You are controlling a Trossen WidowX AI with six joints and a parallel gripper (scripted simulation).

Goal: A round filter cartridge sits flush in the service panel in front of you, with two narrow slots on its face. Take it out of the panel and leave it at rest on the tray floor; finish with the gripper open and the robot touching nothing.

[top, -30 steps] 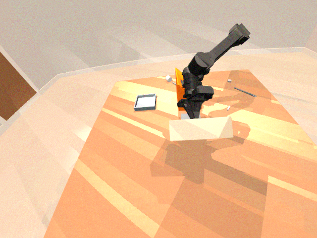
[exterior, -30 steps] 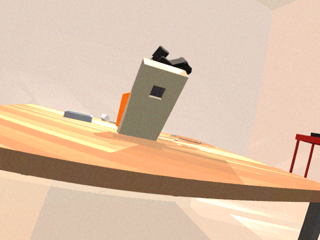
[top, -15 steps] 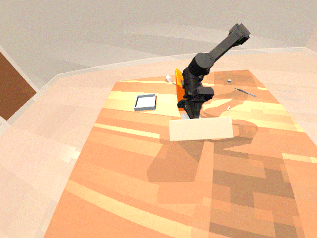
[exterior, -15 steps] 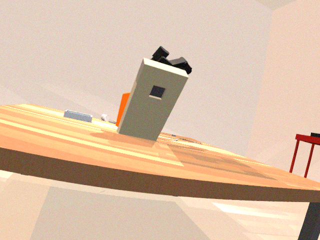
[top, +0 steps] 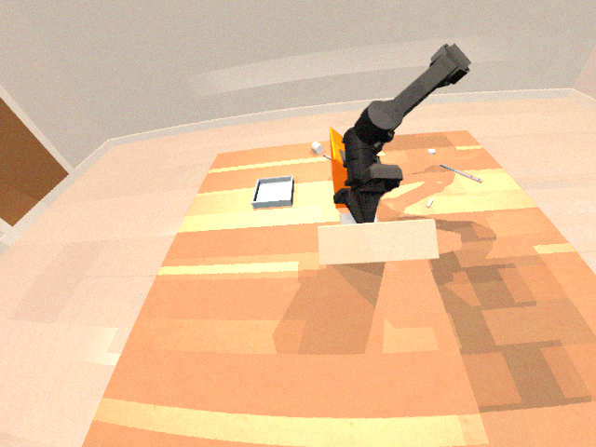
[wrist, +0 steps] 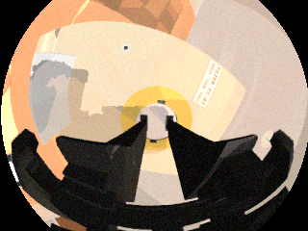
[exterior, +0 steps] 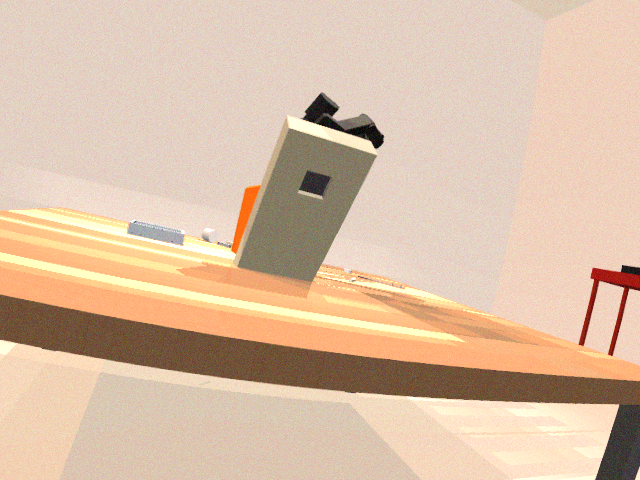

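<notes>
Right now my gripper tip is 10 mm short of the round filter cartridge and 10 mm above it. From my gripper tip the other things lie so: grey tray (440 mm behind, 250 mm to the right, 230 mm below); cream service panel (80 mm below, 30 mm behind); small white block (720 mm behind, 210 mm below, 40 mm to the right).
</notes>
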